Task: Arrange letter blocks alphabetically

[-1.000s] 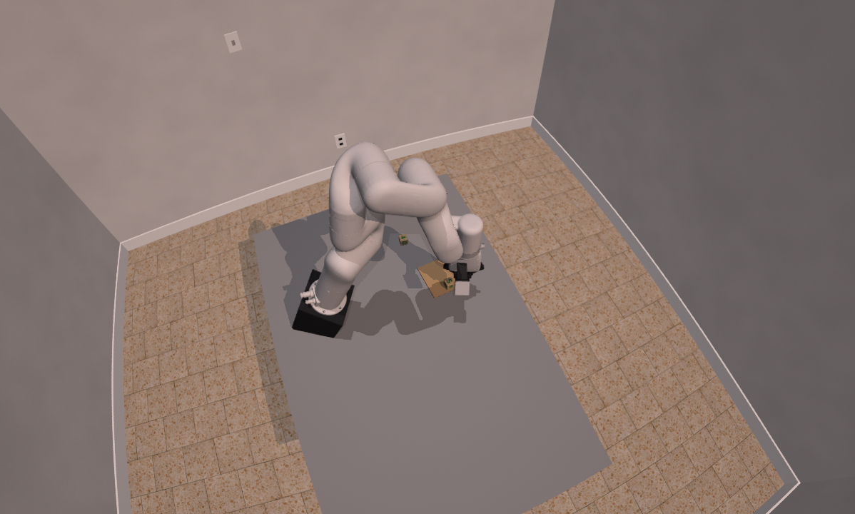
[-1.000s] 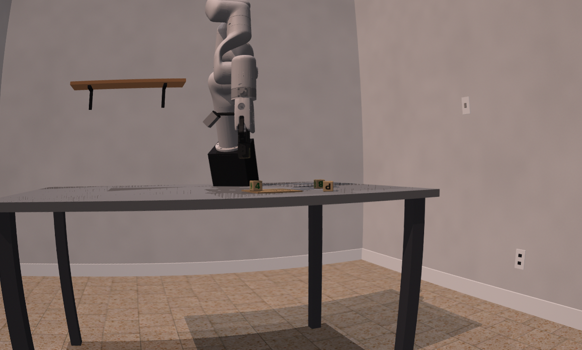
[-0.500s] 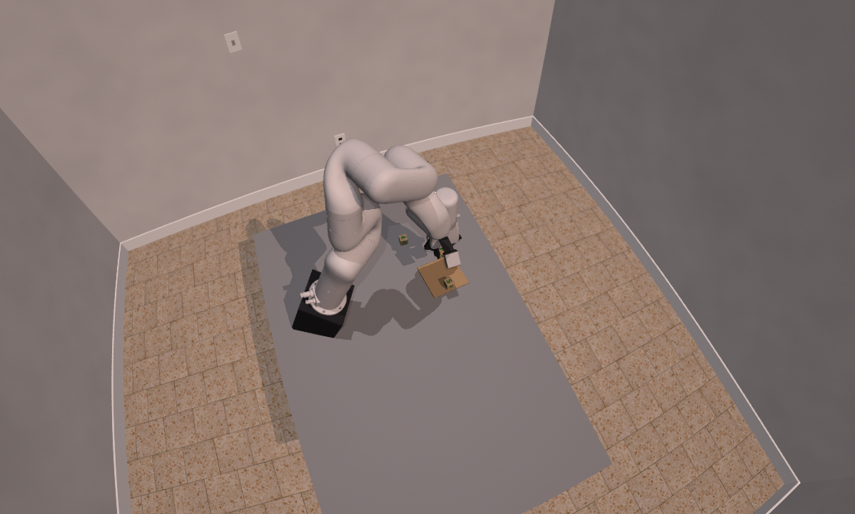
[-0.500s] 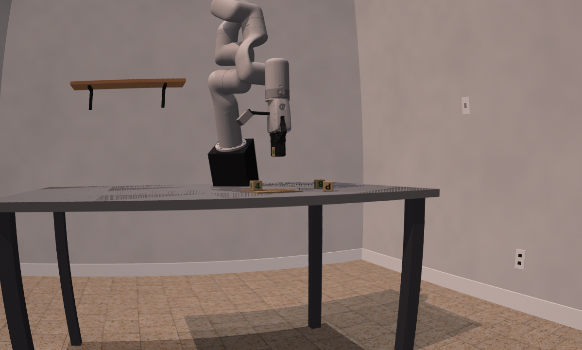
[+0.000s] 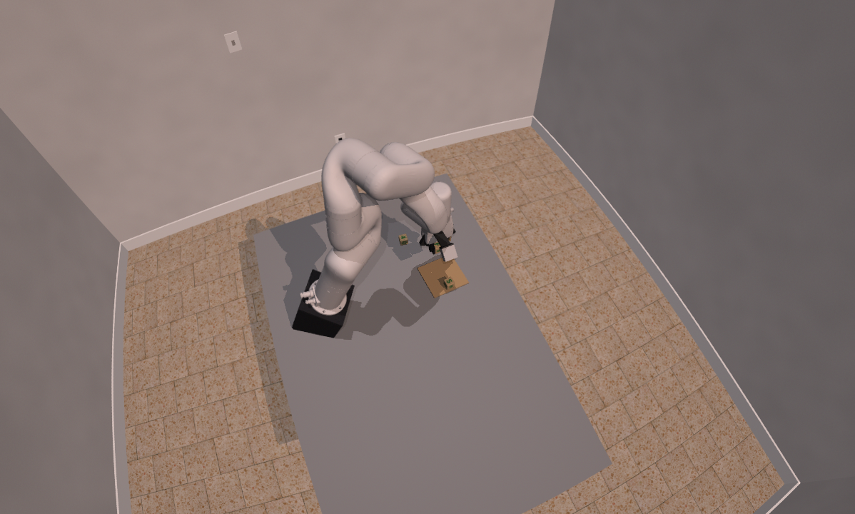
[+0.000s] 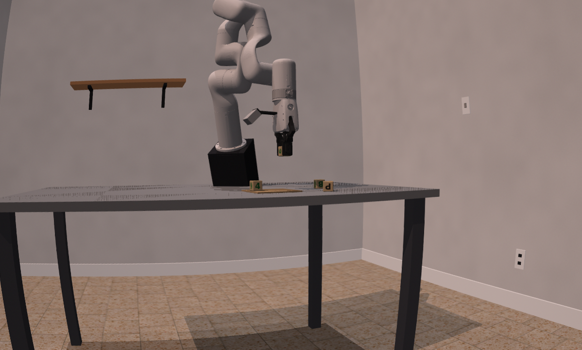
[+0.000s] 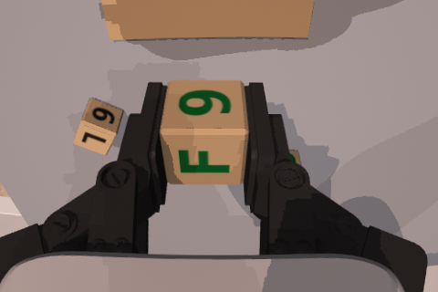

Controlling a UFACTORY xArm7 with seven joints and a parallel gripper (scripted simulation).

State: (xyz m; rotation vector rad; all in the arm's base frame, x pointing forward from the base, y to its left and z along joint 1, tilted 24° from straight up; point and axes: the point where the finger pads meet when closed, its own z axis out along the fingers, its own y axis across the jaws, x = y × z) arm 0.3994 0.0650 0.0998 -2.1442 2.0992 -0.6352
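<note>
The mat lies 50 mm to the right of my hand and 130 mm below it. Also, from my hand: wooden block (90 mm ahead, 100 mm to the left, 110 mm below).
</note>
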